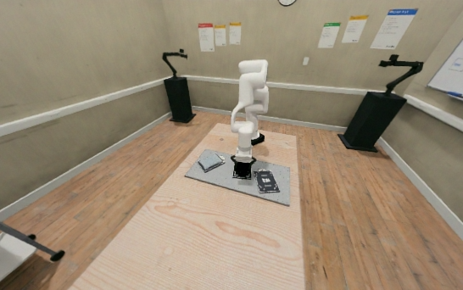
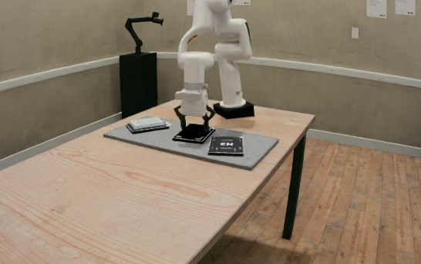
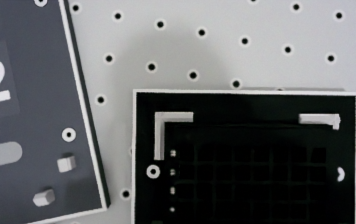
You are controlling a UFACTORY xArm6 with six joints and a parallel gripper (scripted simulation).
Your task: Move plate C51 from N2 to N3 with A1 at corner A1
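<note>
Right now my hand is 1 cm above the black plate. From my hand the other things lie so: pale plate: 1 cm behind, 23 cm to the right, 1 cm below.
</note>
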